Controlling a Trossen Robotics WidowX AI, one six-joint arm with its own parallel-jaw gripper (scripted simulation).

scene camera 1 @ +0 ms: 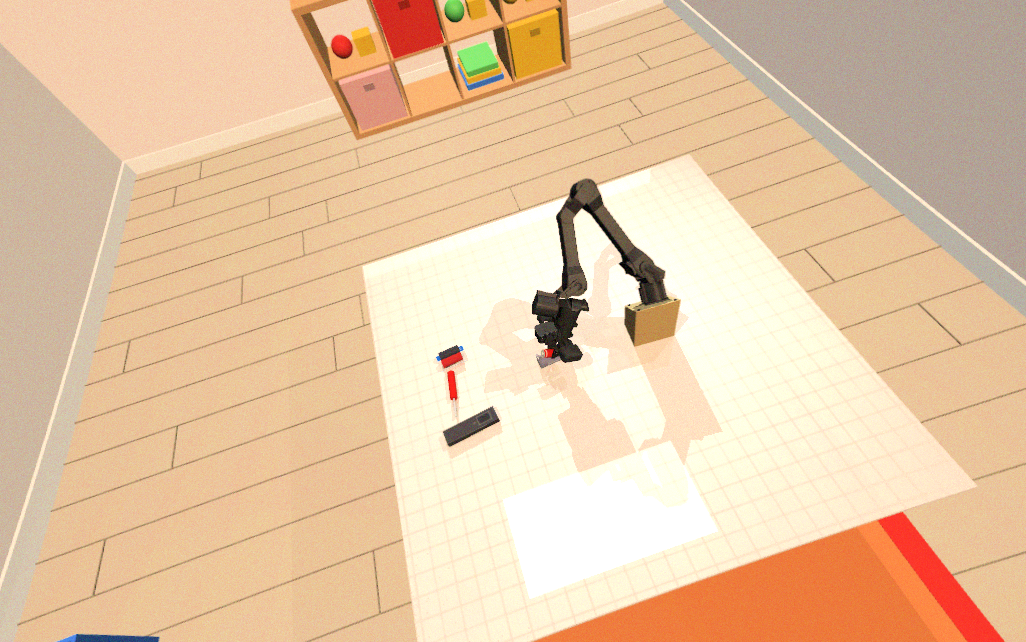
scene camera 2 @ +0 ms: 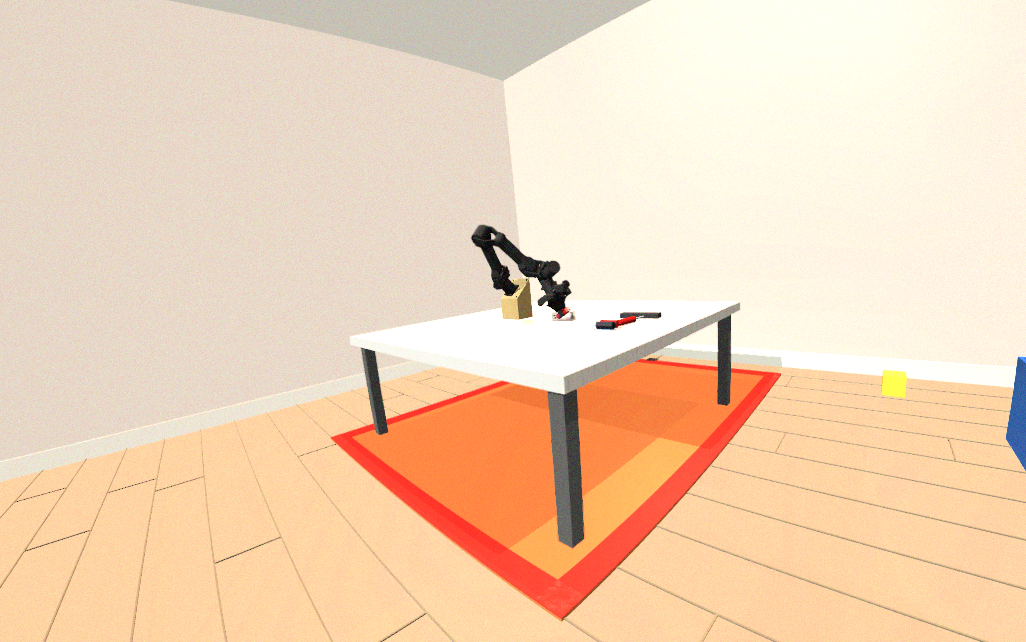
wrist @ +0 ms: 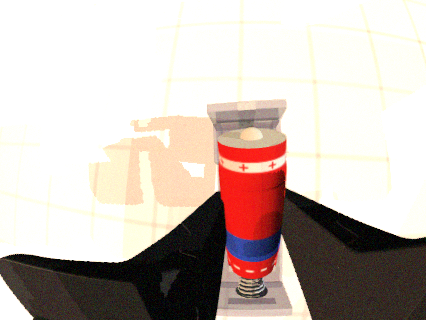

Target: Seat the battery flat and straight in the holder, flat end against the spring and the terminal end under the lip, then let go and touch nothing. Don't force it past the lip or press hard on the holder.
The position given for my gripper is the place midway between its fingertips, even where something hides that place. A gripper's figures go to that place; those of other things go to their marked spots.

Labels:
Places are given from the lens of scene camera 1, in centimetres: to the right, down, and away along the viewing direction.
my gripper (scene camera 1: 551, 354): 11, 10, 150
flat black bar (scene camera 1: 488, 417): -7, 27, 142

